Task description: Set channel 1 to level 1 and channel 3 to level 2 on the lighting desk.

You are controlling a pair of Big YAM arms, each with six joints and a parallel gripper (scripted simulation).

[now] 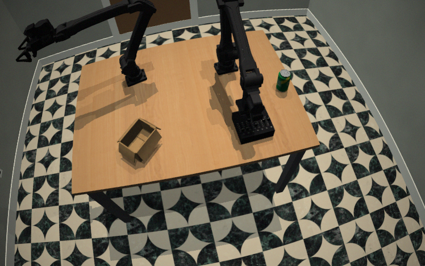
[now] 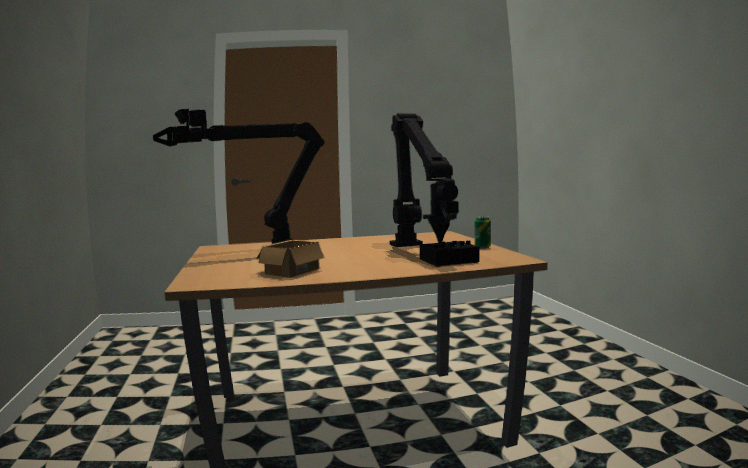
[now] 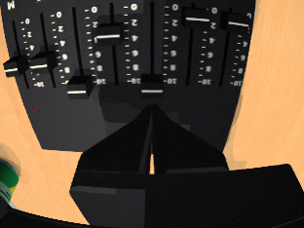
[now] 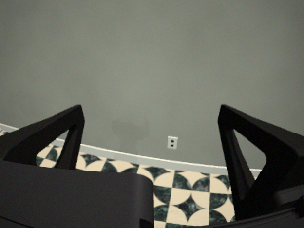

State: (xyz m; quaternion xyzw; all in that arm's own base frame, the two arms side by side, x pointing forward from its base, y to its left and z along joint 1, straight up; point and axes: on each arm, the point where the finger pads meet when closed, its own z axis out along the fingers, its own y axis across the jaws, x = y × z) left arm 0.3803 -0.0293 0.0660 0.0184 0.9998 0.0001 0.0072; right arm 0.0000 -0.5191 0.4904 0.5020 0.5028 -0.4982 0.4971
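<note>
Right now my left hand is 20 mm short of the channel 3 knob. Also, from my left hand: channel 1 fader knob (70 mm ahead, 30 mm to the right); then channel 2 cap (70 mm ahead, 10 mm to the right); then channel 4 fader cap (50 mm ahead, 30 mm to the left).
</note>
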